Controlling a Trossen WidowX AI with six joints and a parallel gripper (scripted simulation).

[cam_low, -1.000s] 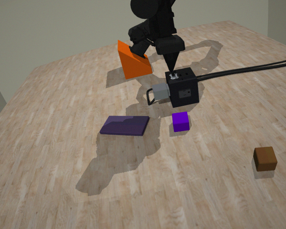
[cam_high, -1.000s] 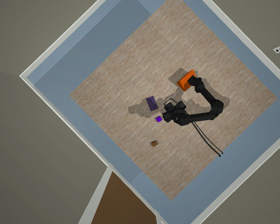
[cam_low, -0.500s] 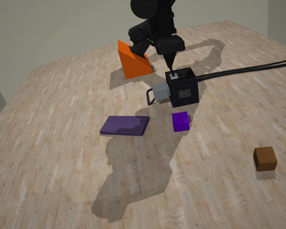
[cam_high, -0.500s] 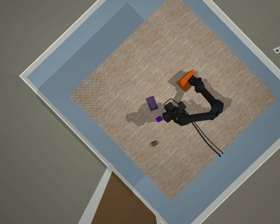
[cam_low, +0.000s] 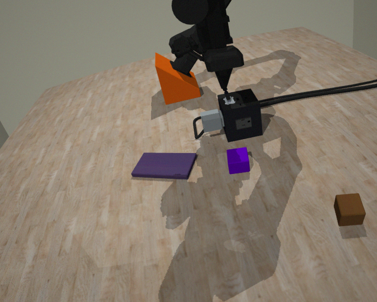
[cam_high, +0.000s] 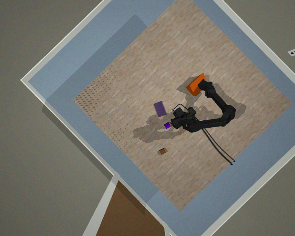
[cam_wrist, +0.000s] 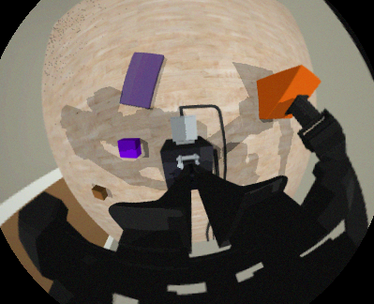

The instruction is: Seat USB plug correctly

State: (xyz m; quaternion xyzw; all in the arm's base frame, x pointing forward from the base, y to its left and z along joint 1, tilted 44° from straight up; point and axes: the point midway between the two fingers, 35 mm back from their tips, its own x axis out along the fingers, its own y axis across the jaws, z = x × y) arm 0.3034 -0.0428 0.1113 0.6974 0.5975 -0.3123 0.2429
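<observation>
My gripper tip is now 4 cm above the white-rimmed USB socket and 1 cm to the right of it. Round my gripper tip: silver USB plug: 2 cm below; purple cube: 12 cm ahead, 9 cm below, 2 cm to the right; flat purple slab: 16 cm to the right, 10 cm below, 5 cm ahead.
</observation>
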